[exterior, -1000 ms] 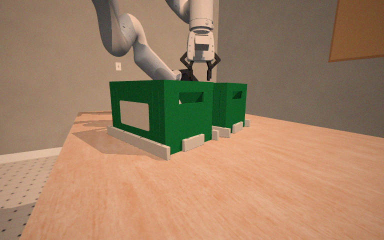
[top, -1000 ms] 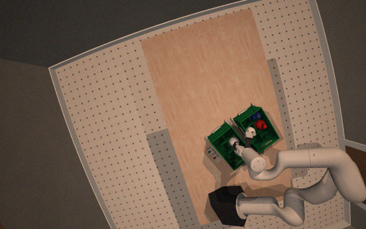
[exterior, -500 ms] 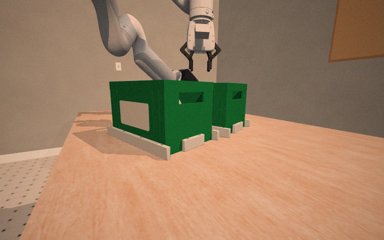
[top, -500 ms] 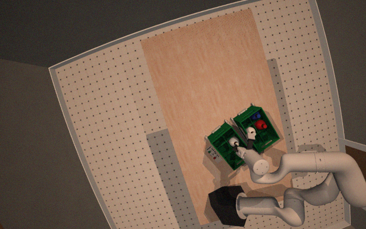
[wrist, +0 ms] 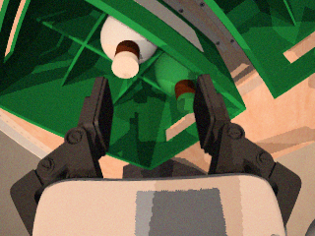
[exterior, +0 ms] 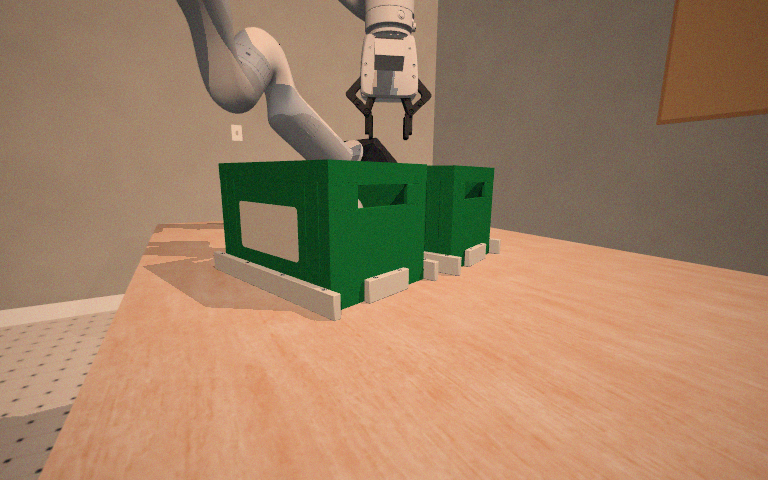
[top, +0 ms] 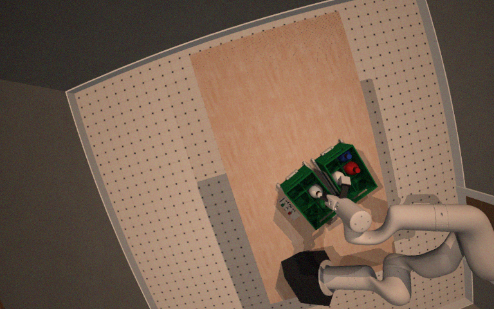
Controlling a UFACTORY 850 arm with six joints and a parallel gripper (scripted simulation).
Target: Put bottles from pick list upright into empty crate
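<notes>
My gripper is now 30 mm short of the red bottle, 200 mm to the left of it and 150 mm above it. The rest, counted from my hand: green bottle 90 mm behind, 10 mm to the left, 150 mm below; then pick list 70 mm behind, 210 mm to the left, 240 mm below; then blue bottle 120 mm ahead, 180 mm to the right, 150 mm below.
</notes>
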